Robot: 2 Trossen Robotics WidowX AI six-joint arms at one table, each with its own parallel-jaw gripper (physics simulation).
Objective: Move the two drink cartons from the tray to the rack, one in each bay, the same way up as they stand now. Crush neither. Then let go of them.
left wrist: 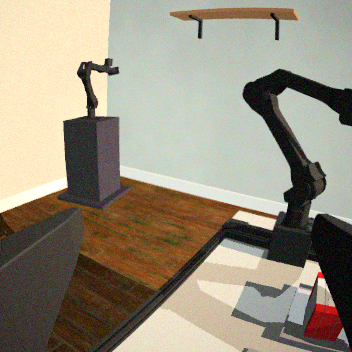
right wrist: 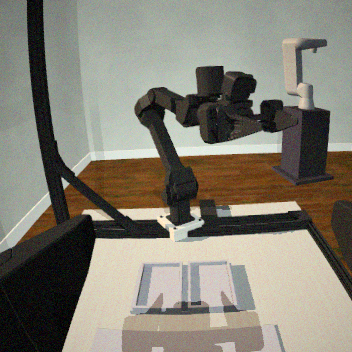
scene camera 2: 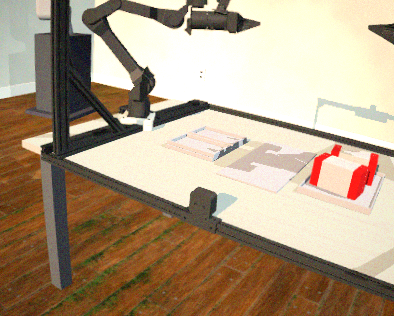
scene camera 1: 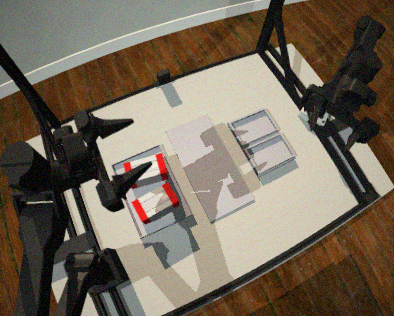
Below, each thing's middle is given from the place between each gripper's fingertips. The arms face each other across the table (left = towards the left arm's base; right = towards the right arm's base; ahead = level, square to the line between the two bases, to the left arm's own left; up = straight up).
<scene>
I see the tray [scene camera 1: 183, 211] 39 cm below my right hand, 3 cm behind it and 1 cm to the right of it. From my right hand the other things lie so: pale mat [scene camera 1: 216, 180] 39 cm below, 19 cm to the left, 1 cm ahead.
Right now my left hand is 20 cm past the pale mat, 13 cm to the left of it and 36 cm above it. The rest, counted from my left hand: tray 24 cm behind, 33 cm to the right, 35 cm below.
</scene>
